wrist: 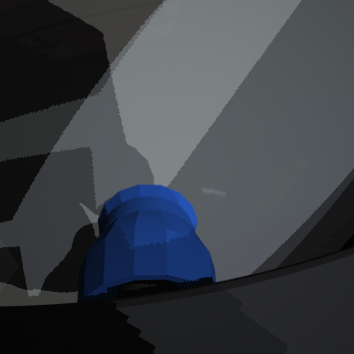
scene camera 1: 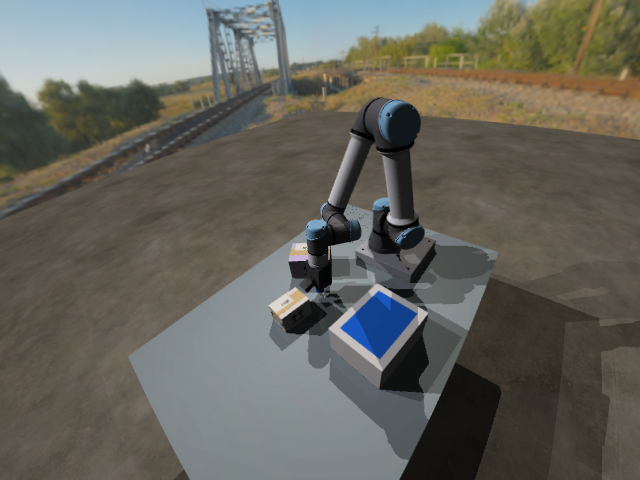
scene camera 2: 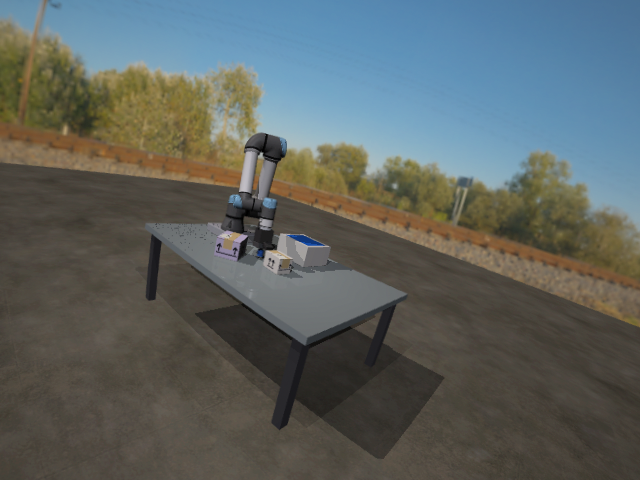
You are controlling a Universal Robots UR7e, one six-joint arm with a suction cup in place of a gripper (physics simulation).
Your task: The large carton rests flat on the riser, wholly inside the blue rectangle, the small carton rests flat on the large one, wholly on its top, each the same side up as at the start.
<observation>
my suction cup: holds nothing
a large carton (scene camera 2: pixel 230 245): on the table
a riser (scene camera 1: pixel 376 333): on the table
a small carton (scene camera 1: pixel 291 308): on the table
</observation>
